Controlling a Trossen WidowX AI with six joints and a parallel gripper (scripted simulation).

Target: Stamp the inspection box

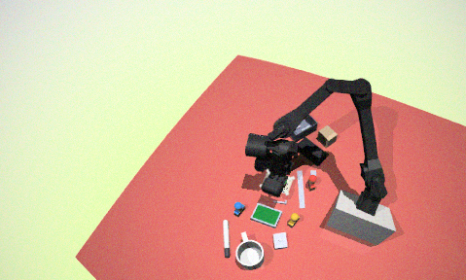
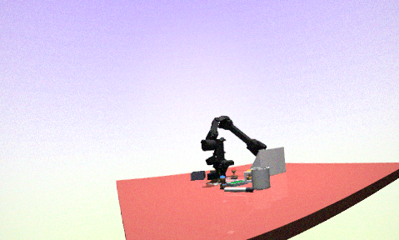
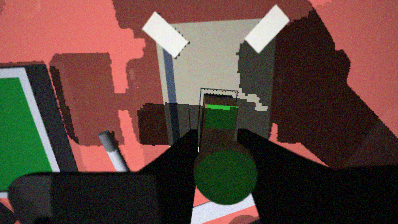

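The white card lies 10 mm ahead of my gripper tip and 20 mm below it. From my gripper tip the other things lie so: red-topped stamp 100 mm behind, 50 mm to the right; then green stamp right at my gripper tip; then grey ruler 80 mm behind, 20 mm to the right, 20 mm below.
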